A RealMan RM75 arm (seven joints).
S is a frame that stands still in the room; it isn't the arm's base.
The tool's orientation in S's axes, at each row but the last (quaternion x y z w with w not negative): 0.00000 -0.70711 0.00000 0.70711; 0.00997 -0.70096 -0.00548 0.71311; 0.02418 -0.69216 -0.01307 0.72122; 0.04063 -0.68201 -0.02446 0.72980; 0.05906 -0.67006 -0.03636 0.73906; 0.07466 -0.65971 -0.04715 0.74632; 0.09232 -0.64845 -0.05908 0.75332; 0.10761 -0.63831 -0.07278 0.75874; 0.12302 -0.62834 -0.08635 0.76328
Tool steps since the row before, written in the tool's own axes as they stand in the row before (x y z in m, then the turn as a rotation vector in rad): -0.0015 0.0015 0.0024 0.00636 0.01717 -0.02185; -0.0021 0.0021 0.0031 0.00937 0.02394 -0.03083; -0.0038 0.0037 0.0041 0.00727 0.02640 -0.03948; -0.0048 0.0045 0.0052 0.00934 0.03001 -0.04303; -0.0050 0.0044 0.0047 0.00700 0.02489 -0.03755; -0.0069 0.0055 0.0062 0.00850 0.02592 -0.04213; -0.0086 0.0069 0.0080 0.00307 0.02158 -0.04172; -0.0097 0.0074 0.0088 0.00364 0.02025 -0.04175; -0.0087 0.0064 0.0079 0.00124 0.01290 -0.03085
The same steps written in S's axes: -0.0024 0.0015 -0.0015 0.02185 0.01717 0.00636; -0.0031 0.0021 -0.0020 0.03084 0.02393 0.00936; -0.0043 0.0038 -0.0034 0.03936 0.02664 0.00705; -0.0056 0.0048 -0.0040 0.04297 0.03014 0.00920; -0.0053 0.0048 -0.0039 0.03742 0.02517 0.00672; -0.0072 0.0063 -0.0051 0.04212 0.02615 0.00782; -0.0094 0.0080 -0.0057 0.04102 0.02303 0.00170; -0.0106 0.0089 -0.0059 0.04118 0.02160 0.00189; -0.0096 0.0080 -0.0048 0.03020 0.01441 -0.00057
